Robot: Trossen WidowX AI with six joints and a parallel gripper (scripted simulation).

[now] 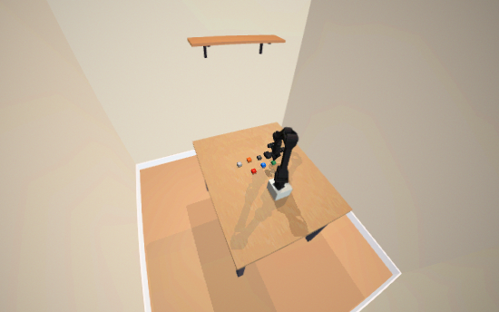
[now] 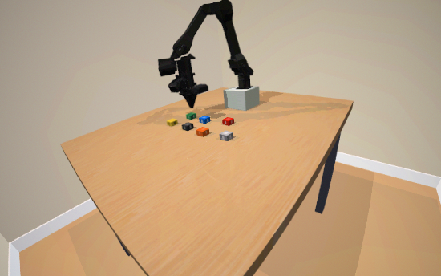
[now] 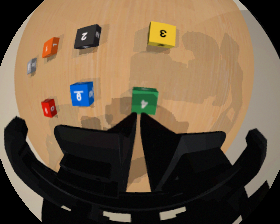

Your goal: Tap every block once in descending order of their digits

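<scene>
Now: the green block 1 cm to the right of my gripper tip and 4 cm below it. The rest, counted from my gripper tip: yellow block: 9 cm ahead, 4 cm to the right, 4 cm below; then blue block: 2 cm ahead, 8 cm to the left, 4 cm below; then black block: 11 cm ahead, 6 cm to the left, 4 cm below.
</scene>
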